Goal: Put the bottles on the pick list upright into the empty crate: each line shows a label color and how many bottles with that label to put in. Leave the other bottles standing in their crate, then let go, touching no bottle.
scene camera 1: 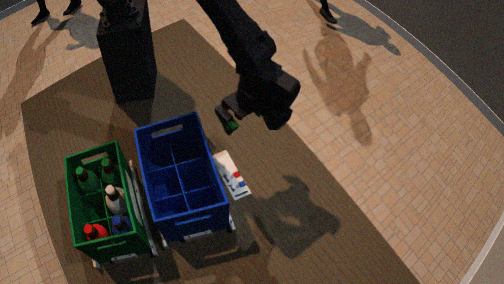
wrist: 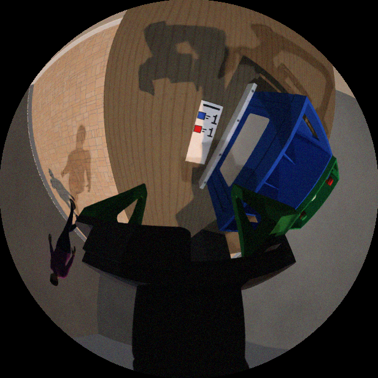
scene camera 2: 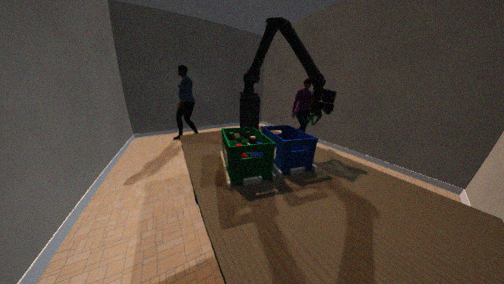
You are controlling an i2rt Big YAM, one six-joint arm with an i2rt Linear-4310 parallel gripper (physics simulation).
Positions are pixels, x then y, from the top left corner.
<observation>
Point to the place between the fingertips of my gripper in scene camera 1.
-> At 242, 124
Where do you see a pick list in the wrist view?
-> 208, 115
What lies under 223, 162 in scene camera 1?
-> A pick list.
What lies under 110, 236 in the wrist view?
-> My gripper.
</observation>
